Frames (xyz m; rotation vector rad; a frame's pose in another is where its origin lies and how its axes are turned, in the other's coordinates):
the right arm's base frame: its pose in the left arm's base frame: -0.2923 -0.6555 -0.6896 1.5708 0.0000 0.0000
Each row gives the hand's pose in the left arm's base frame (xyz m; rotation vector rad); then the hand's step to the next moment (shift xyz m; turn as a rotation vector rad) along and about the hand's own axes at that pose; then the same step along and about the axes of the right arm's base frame.
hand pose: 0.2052 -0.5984 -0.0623 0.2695 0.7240 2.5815
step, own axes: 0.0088 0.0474 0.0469 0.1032 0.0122 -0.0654
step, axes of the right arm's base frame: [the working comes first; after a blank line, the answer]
step, axes of the left arm's base frame: -0.0110 -0.0112 0.0654 -0.1150 0.0095 -0.0419

-0.0110 0.0654 0.0112 -0.1150 -0.0419 -0.0095
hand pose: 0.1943 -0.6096 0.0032 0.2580 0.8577 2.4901
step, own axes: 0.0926 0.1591 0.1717 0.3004 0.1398 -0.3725
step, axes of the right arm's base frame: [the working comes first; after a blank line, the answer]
step, axes of the left arm's base frame: -0.0855 0.0288 0.2350 -0.4348 -0.1395 -0.2001

-0.0855 0.2350 -0.0288 -0.4348 -0.2001 0.1395
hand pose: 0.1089 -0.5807 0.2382 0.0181 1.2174 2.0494
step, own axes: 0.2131 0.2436 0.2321 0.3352 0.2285 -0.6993
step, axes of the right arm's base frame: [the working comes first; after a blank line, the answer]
step, axes of the left arm's base frame: -0.2130 0.2348 0.2411 -0.6303 -0.3892 -0.3239

-0.2130 0.2411 -0.2348 -0.6303 -0.3239 0.3892
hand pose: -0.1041 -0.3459 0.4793 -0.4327 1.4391 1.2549
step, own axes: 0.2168 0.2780 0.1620 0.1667 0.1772 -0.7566
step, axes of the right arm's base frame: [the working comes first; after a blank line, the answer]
step, axes of the left arm's base frame: -0.2158 0.3204 -0.0358 -0.5639 -0.5192 -0.2099

-0.2158 -0.0358 -0.3204 -0.5639 -0.2099 0.5192
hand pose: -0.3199 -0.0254 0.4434 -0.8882 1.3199 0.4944
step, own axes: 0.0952 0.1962 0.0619 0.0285 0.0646 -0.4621
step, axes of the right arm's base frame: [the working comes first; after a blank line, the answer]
step, axes of the left arm's base frame: -0.0900 0.1491 -0.1451 -0.3272 -0.3307 -0.0457

-0.0900 -0.1451 -0.1491 -0.3272 -0.0457 0.3307
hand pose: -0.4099 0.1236 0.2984 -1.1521 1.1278 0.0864
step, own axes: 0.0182 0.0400 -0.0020 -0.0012 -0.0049 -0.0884
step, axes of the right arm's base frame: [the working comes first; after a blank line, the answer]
step, axes of the left arm's base frame: -0.0154 0.0086 -0.0403 -0.0559 -0.0682 0.0078

-0.0154 -0.0403 -0.0086 -0.0559 0.0078 0.0682
